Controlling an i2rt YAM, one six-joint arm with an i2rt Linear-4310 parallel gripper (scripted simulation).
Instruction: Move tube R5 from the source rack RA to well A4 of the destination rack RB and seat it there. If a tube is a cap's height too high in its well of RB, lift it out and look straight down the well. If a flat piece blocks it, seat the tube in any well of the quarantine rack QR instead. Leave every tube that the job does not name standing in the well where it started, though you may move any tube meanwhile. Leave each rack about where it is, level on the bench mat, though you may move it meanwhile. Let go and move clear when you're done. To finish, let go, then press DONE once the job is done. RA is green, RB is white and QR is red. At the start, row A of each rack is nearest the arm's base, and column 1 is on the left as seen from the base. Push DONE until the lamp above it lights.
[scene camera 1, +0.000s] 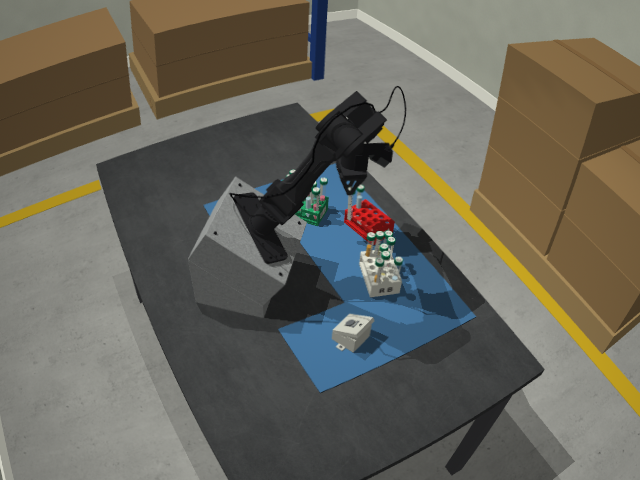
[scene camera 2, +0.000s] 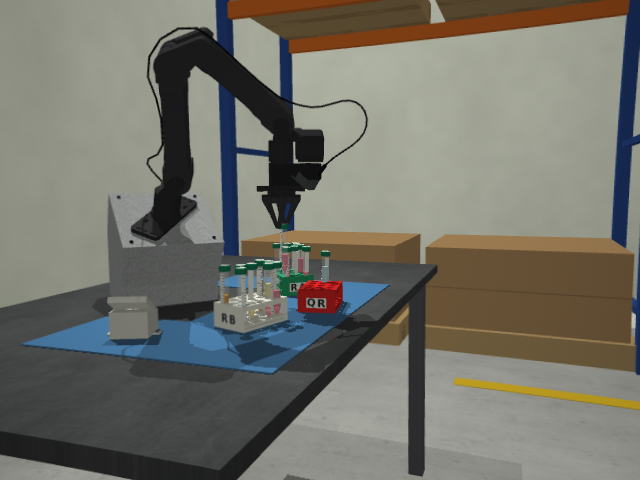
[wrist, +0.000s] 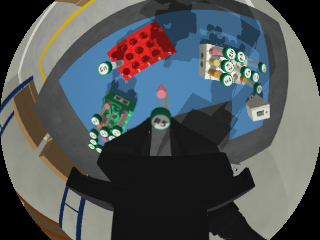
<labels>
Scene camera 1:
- my gripper: 348, 192
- quarantine rack QR: 363, 222
</labels>
